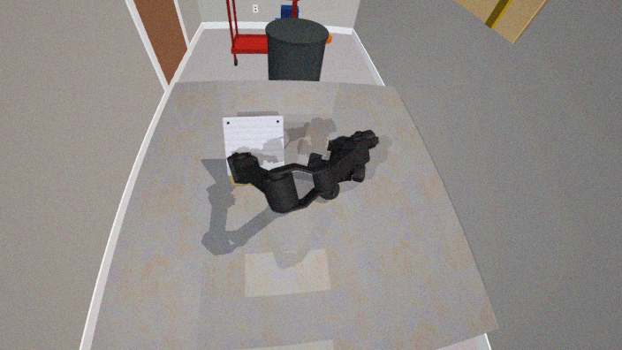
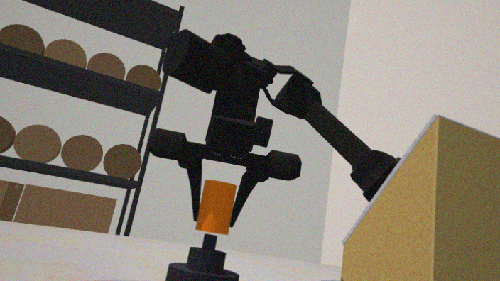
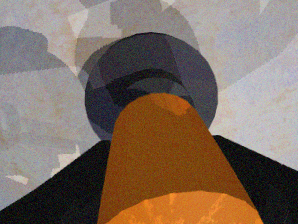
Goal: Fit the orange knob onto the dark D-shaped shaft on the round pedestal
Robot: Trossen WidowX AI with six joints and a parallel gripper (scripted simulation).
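Now: gripper tip 2 cm below the orange knob. The rest, counted from my gripper tip: dark round pedestal (4 cm below).
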